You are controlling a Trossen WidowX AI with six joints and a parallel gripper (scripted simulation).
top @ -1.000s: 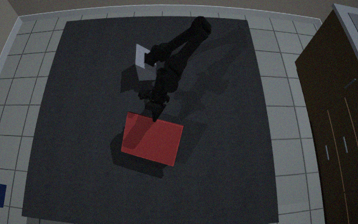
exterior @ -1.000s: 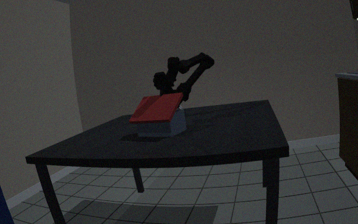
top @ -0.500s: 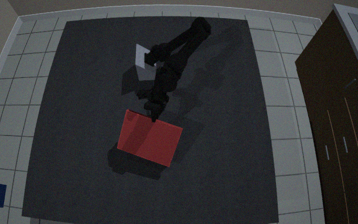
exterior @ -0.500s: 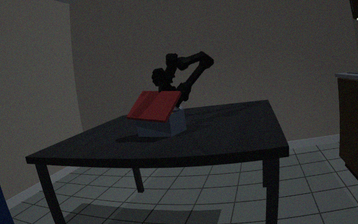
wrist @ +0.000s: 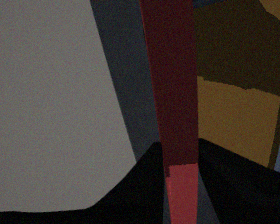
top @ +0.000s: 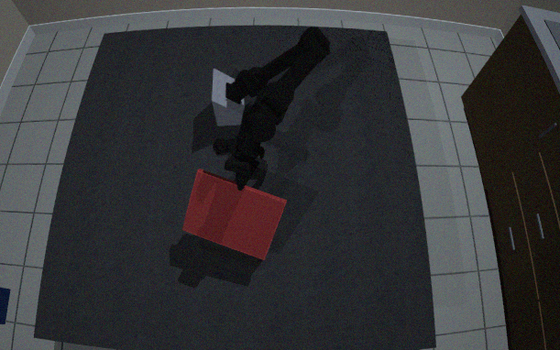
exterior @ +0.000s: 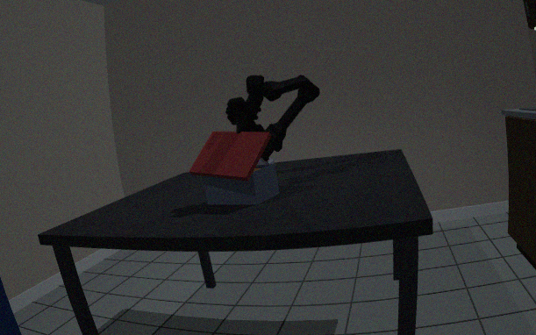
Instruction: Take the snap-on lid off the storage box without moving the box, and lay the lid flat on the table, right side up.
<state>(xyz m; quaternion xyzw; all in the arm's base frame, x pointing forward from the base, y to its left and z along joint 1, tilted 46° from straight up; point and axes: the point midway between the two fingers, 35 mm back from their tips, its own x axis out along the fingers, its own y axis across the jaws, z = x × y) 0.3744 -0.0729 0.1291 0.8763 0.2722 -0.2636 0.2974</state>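
Right now my gripper tip is 60 mm short of the lid, 50 mm above it and 30 mm to the left of it. From my gripper tip the other things lie so: storage box 160 mm below, 30 mm ahead, 10 mm to the right.
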